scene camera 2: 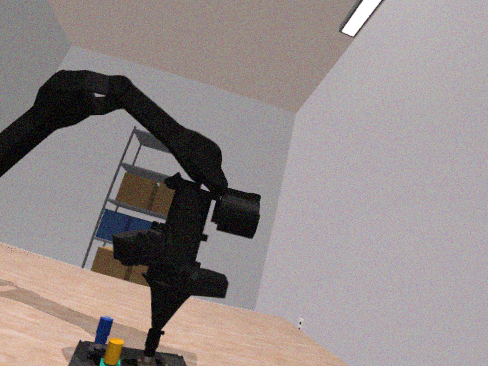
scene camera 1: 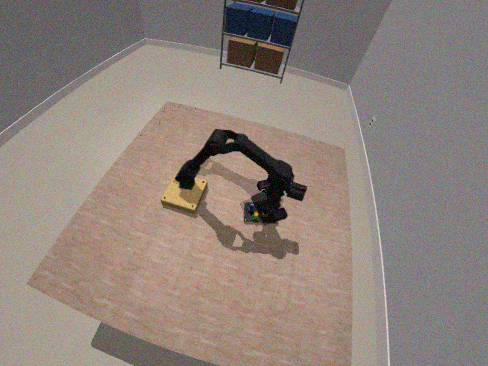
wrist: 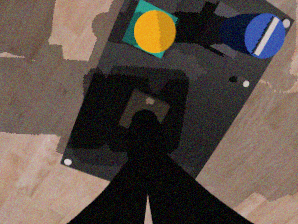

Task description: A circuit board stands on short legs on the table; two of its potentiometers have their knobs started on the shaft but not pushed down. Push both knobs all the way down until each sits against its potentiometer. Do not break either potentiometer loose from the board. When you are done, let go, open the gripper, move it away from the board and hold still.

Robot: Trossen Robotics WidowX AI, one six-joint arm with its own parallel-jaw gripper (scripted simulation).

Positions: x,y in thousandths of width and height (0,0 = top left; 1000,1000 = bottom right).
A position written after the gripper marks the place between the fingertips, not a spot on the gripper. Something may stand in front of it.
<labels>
gripper: scene camera 2 321,903; scene camera 1 548,572; wrist 495,694
</labels>
